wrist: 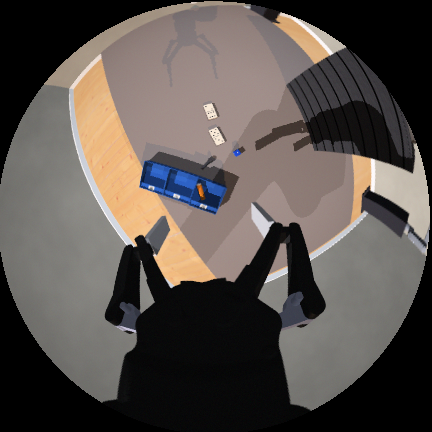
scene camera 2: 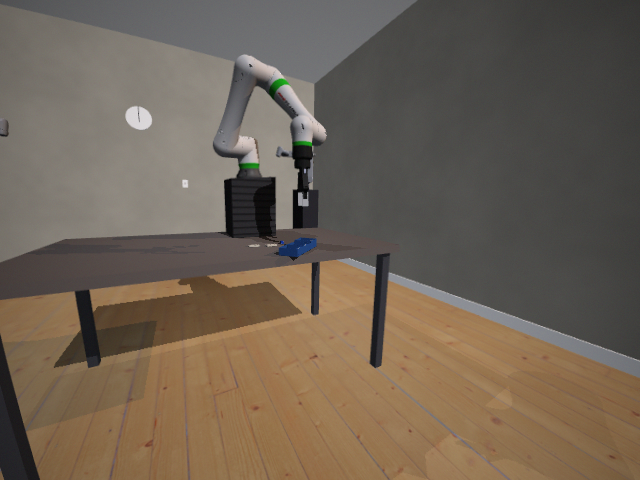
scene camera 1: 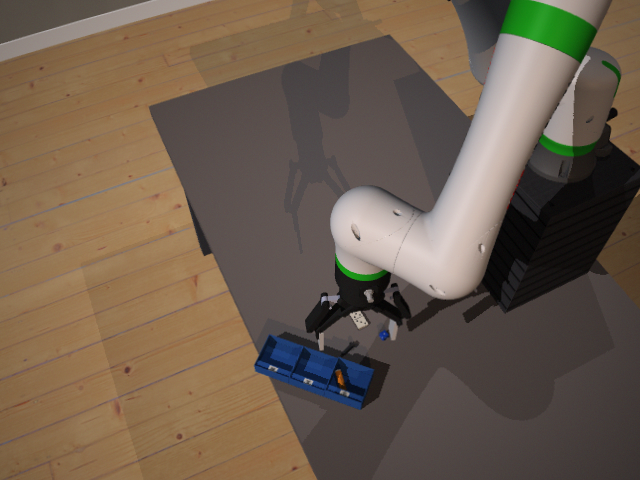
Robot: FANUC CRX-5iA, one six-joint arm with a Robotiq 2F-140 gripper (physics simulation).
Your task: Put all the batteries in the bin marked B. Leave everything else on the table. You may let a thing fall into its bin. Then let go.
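Frame: origin at the arm's base, x left, y up, z ahead, level; centimetres.
Seen in the pictures: gripper, fingertip midpoint: [wrist: 208, 216] [scene camera 2: 302, 206] [scene camera 1: 356, 339]; arm's base at its link origin: [scene camera 2: 250, 178] [scene camera 1: 559, 158].
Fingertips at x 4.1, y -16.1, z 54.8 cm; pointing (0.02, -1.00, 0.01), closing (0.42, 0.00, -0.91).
Note:
Pixels of each thing's middle, then the offset from my fingertips to it. "*": a spot on its surface instead.
- orange battery at the middle of its body: [scene camera 1: 340, 380] [wrist: 200, 190] dx -1.0, dy -18.6, dz +2.6 cm
- right-hand compartment at a spot on its surface: [scene camera 1: 356, 400] * dx +5.4, dy -16.6, dz +2.9 cm
- tray at the middle of its body: [scene camera 1: 313, 370] [wrist: 179, 184] [scene camera 2: 299, 246] dx -6.0, dy -18.1, dz +6.4 cm
- blue die at the middle of its body: [scene camera 1: 383, 335] [wrist: 236, 152] dx -4.8, dy -19.2, dz -12.3 cm
- dark bolt-like piece at the middle of its body: [scene camera 1: 347, 349] [wrist: 206, 163] dx -6.7, dy -19.5, dz -3.3 cm
An orange battery [scene camera 1: 339, 378] [wrist: 200, 191] lies in the right-hand compartment [scene camera 1: 356, 400] [wrist: 216, 199] of a blue three-part tray, the bin marked B; its label is too small to read clearly now. The battery does not show in scene camera 2, where the tray [scene camera 2: 297, 249] stands near the table edge. My gripper [scene camera 1: 357, 335] [scene camera 2: 303, 199] [wrist: 208, 216] is wide open and empty, pointing down high above the tray area. The battery is apart from the fingers. No battery shows on the table.
Two white dominoes [wrist: 217, 135] [wrist: 210, 111], a blue die [scene camera 1: 383, 335] [wrist: 237, 152] and a dark bolt-like piece [scene camera 1: 349, 347] [wrist: 208, 162] lie behind the tray on the table. In scene camera 1 the gripper hides one domino. The black ribbed robot pedestal [scene camera 2: 250, 206] stands farther back.

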